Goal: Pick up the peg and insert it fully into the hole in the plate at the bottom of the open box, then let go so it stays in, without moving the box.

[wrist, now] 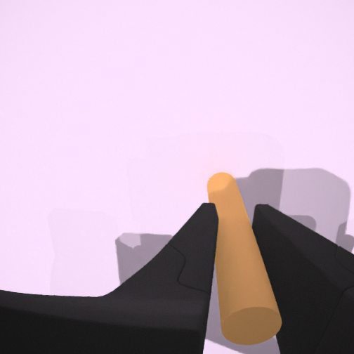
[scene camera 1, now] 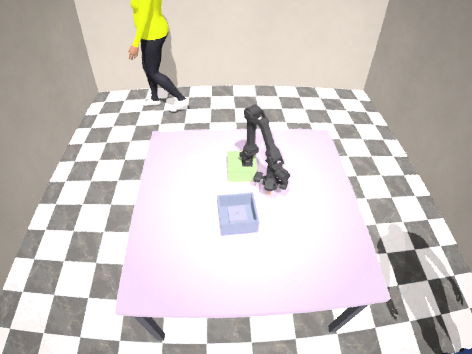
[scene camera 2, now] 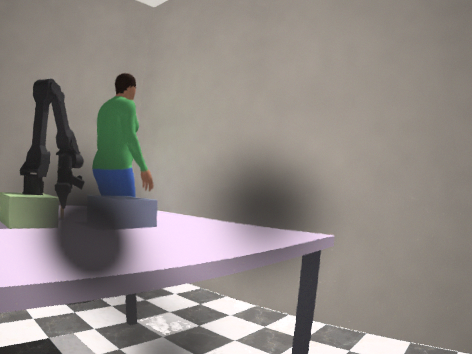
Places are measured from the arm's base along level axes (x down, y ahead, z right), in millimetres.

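Pixels of known places: gripper, between the fingertips: (scene camera 1: 269, 190) (scene camera 2: 63, 208); arm's base, origin of its link: (scene camera 1: 247, 162) (scene camera 2: 32, 194).
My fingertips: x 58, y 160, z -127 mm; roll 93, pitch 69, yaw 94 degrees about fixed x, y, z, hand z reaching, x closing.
For each thing: its top centre in the pictures, then the offset to it from my fingertips. "pt": a spot on its surface instead. Level surfaces: height alone.
- orange round peg, centre of its top: (scene camera 2: 62, 197) (scene camera 1: 270, 185) dx -42, dy -6, dz -2 mm
- open blue-grey box, centre of its top: (scene camera 2: 121, 197) (scene camera 1: 237, 208) dx -59, dy +171, dz +182 mm
- pale plate, centre of its top: (scene camera 1: 237, 212) dx -22, dy +171, dz +182 mm
- small dark hole, a spot on its surface: (scene camera 1: 237, 213) pt dx -3, dy +164, dz +181 mm
- pink table, height of its surface: dx +39 mm
An orange round peg (scene camera 1: 269, 193) (scene camera 2: 62, 212) (wrist: 239, 260) stands upright on or just above the table; its lower end is too small to judge in the scene views. My gripper (scene camera 1: 269, 189) (scene camera 2: 62, 204) (wrist: 233, 215) points down and is shut on the peg, one finger along each side, with the peg's upper end showing between them in the wrist view. The open blue-grey box (scene camera 1: 239, 229) (scene camera 2: 122, 212) is apart from the gripper, nearer the front of the table and to the left in scene camera 1. A pale plate (scene camera 1: 232, 217) with a small dark hole (scene camera 1: 237, 213) lies on its bottom.
A green block (scene camera 1: 241, 175) (scene camera 2: 30, 211) is beside the arm's base, behind the box in scene camera 1. The pink table (scene camera 1: 190, 270) (scene camera 2: 210, 250) carries these things. A person in yellow (scene camera 1: 152, 25) and one in green (scene camera 2: 117, 130) are beyond the table. Blurry dark spots cover parts of scene camera 2.
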